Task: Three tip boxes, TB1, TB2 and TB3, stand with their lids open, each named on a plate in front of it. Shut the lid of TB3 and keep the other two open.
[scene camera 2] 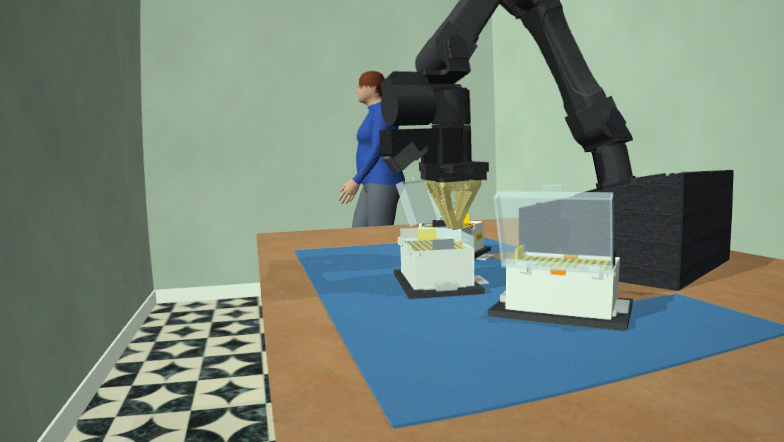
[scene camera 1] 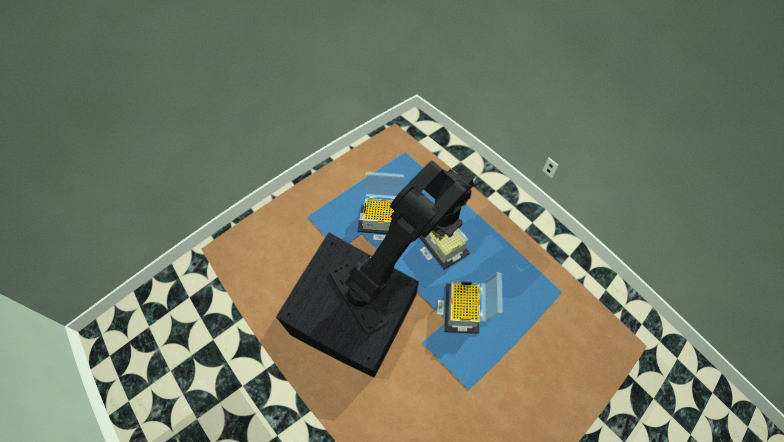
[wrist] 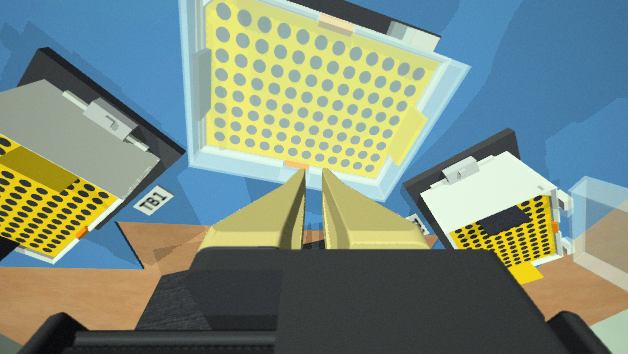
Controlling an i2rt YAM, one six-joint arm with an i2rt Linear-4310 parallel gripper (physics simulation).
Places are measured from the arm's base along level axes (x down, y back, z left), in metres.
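Pixels of known places: gripper, fingertip midpoint: [scene camera 2: 454,228] [scene camera 1: 439,238] [wrist: 313,177]; arm's base, origin of the base link: [scene camera 2: 617,190] [scene camera 1: 357,297].
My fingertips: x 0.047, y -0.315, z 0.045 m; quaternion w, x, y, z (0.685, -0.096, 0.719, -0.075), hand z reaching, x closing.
Observation:
Ahead of a thing's pixels: the offset from my fingertips to its top centre. "spot": to the spot under its first point. Level surfaces: height alone.
TB3 @(dx +0.002, dy -0.020, dz +0.008 m) [scene camera 1: 450,245] [scene camera 2: 436,270] [wrist: 320,90] is the middle box. Its clear lid lies down over the yellow rack and looks shut. My gripper [scene camera 2: 454,226] [wrist: 313,177] is shut and empty, pointing down with its tips at the lid's front edge. Whether they touch it I cannot tell. The tips are hidden in scene camera 1. TB1 @(dx +0.005, dy +0.081, dz +0.192 m) [scene camera 1: 376,211] [scene camera 2: 560,293] [wrist: 55,200] has its lid @(spot: dx -0.019, dy +0.036, dz +0.248 m) [scene camera 1: 384,185] [scene camera 2: 554,225] standing open. TB2 [scene camera 1: 465,301] [wrist: 487,195] also has its lid [scene camera 1: 493,296] [scene camera 2: 417,203] [wrist: 600,220] open.
The boxes stand on a blue mat @(dx +0.080 m) [scene camera 1: 477,362] [scene camera 2: 384,378] on a brown table @(dx +0.083 m) [scene camera 1: 538,378] [scene camera 2: 299,362]. The black arm base [scene camera 1: 351,334] [scene camera 2: 705,230] stands beside the mat. A person [scene camera 2: 377,137] in blue is behind the table.

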